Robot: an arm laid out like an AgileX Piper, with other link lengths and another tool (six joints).
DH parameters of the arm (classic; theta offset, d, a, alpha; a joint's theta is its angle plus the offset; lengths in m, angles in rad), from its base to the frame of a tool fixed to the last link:
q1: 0 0.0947 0 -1.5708
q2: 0.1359 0 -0.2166 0
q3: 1.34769 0 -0.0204 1.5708
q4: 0 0.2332 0 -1.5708
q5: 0 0 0 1.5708
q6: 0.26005 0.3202 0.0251 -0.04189
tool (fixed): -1.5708 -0.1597 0 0
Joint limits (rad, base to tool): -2.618..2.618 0..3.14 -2.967..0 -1.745..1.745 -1.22..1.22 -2.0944..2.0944
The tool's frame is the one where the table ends.
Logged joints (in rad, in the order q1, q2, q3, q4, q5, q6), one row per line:
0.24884 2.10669 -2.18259 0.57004 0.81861 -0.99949
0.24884 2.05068 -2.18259 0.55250 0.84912 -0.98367
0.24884 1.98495 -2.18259 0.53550 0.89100 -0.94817
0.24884 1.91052 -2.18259 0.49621 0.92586 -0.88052
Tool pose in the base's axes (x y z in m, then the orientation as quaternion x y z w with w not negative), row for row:
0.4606 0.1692 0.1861 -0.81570 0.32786 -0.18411 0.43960
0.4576 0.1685 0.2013 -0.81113 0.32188 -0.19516 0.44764
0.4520 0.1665 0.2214 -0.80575 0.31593 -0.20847 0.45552
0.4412 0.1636 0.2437 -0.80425 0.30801 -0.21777 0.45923
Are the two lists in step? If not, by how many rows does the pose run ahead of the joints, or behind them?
The pose runs 2 rows behind the joints: the pose in row i belongs to the joints in row i - 2.
